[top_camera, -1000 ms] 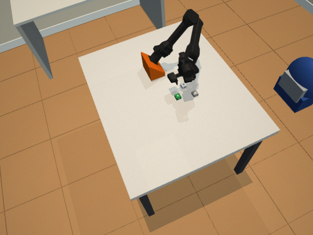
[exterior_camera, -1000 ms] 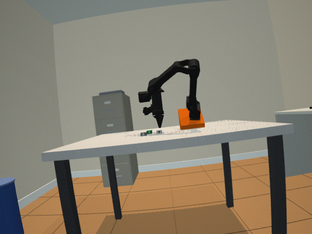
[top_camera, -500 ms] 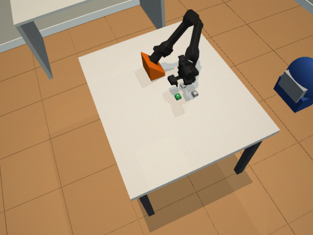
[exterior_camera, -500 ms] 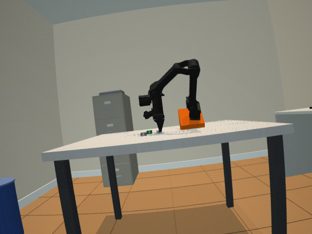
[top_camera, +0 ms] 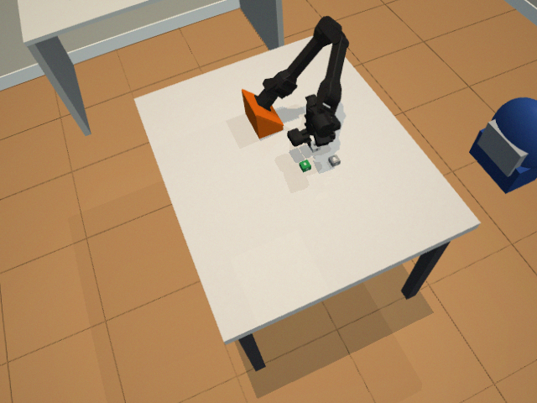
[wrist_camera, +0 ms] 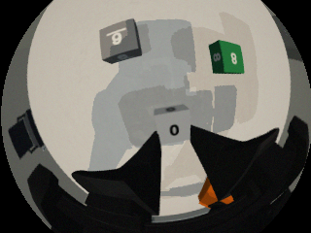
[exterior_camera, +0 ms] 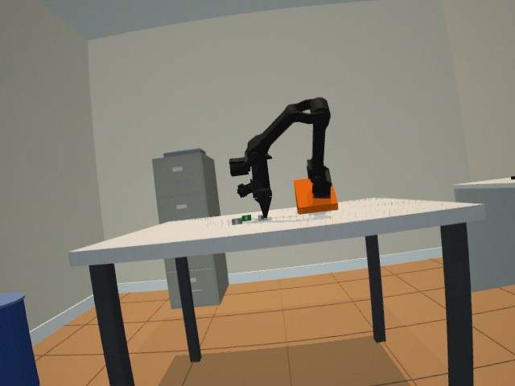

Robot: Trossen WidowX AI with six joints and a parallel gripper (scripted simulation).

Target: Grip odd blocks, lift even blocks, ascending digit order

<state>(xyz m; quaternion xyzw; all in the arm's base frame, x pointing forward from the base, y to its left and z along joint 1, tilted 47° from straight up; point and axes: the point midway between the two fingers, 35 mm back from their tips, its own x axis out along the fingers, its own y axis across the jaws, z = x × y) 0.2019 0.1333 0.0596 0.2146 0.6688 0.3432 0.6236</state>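
My gripper tip is 1 cm short of the white block. Also, from my gripper tip: green block (8 cm ahead, 6 cm to the right); then grey block (9 cm ahead, 5 cm to the left).
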